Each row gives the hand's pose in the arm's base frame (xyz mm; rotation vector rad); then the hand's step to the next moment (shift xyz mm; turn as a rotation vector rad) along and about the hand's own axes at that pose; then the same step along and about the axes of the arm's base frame.
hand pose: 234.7 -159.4 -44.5 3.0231 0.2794 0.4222
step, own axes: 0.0 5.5 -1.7 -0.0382 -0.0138 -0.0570
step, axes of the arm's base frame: 0.5 -5.3 2.2 -0.0543 0.0091 0.0432
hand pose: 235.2 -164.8 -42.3 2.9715 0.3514 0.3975
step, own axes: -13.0 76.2 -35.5 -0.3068 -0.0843 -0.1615
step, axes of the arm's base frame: -5.7 -73.5 42.4 -0.3498 0.0210 0.0671
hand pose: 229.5 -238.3 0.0 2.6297 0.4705 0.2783
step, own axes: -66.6 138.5 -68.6 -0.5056 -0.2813 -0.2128
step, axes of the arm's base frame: -41.1 -113.8 117.0 -0.6020 0.1329 -0.0025
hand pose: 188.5 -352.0 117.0 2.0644 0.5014 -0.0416
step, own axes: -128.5 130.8 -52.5 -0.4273 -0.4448 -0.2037
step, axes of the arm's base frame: -78.6 -56.8 164.3 -0.5887 0.2236 -0.1592
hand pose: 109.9 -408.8 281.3 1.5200 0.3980 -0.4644
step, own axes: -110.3 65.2 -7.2 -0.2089 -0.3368 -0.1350
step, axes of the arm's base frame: -59.5 11.5 113.1 -0.3489 0.1452 -0.1802
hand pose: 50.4 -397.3 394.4 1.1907 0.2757 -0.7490
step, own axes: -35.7 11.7 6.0 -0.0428 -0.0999 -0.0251
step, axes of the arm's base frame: -19.6 10.1 31.0 -0.0922 0.0222 -0.0587
